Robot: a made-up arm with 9 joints. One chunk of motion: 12 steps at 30 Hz.
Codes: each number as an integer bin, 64 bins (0 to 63) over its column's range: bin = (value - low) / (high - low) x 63, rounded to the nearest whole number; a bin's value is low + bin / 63 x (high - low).
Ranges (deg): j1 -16..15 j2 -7..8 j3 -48..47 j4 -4..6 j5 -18..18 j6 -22..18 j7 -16..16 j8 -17..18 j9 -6..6
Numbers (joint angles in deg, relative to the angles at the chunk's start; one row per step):
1: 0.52 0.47 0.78 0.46 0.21 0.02 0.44 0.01 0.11
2: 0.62 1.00 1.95 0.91 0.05 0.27 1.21 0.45 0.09
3: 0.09 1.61 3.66 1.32 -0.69 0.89 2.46 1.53 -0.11
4: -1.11 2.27 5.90 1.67 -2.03 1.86 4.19 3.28 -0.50
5: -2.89 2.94 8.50 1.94 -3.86 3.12 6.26 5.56 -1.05
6: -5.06 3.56 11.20 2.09 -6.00 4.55 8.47 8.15 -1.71
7: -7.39 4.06 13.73 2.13 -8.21 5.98 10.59 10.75 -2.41
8: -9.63 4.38 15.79 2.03 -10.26 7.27 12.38 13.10 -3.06
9: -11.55 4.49 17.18 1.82 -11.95 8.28 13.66 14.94 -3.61
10: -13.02 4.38 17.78 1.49 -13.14 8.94 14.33 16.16 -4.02
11: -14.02 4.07 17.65 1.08 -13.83 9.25 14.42 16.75 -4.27
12: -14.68 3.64 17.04 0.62 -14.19 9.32 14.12 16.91 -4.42
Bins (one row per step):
1: 34 31 32 28 32 35 32 31 32
2: 34 34 33 31 32 35 34 31 32
3: 33 36 34 34 30 36 36 33 31
4: 30 39 36 36 28 38 40 37 29
5: 27 42 37 37 25 40 44 41 26
6: 22 44 39 38 21 42 48 45 23
7: 17 46 41 39 17 44 52 50 19
8: 13 48 42 38 14 46 56 54 15
9: 9 48 43 37 11 48 58 57 13
10: 6 48 44 35 9 49 60 60 10
11: 4 46 44 32 7 49 60 61 9
12: 3 45 43 29 7 49 59 61 8

